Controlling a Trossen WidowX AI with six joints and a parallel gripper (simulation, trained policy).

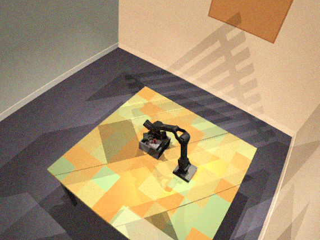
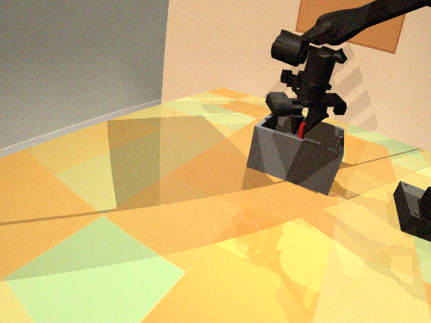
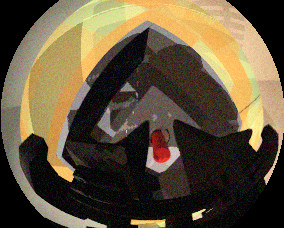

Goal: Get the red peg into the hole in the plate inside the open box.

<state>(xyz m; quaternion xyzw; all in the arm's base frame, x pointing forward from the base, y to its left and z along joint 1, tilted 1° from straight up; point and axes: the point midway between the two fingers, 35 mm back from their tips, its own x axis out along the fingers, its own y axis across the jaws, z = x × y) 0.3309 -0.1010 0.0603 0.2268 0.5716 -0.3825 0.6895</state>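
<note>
Right now my gripper tip is 20 mm to the right of the red peg, 10 mm past it and 10 mm above it. Round my gripper tip: pale plate: 30 mm below, 20 mm to the left, 10 mm behind; then grey box: 50 mm below, 20 mm to the left, 10 mm behind.
</note>
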